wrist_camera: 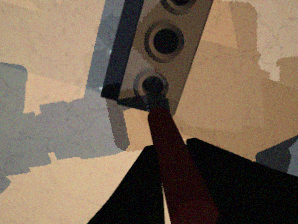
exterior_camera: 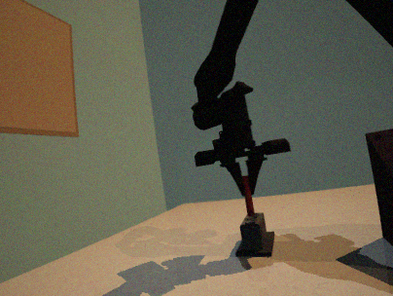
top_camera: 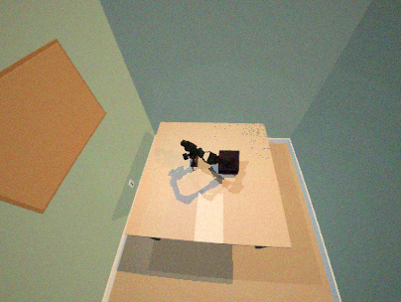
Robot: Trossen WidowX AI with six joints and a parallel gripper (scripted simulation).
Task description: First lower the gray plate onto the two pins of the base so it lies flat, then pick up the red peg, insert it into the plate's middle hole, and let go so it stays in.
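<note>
My gripper tip is 70 mm above the gray plate, 40 mm to the left of it and 10 mm short of it. The rest, counted from my gripper tip: pin base 110 mm below, 40 mm to the right, 10 mm ahead; red peg right at my gripper tip.
</note>
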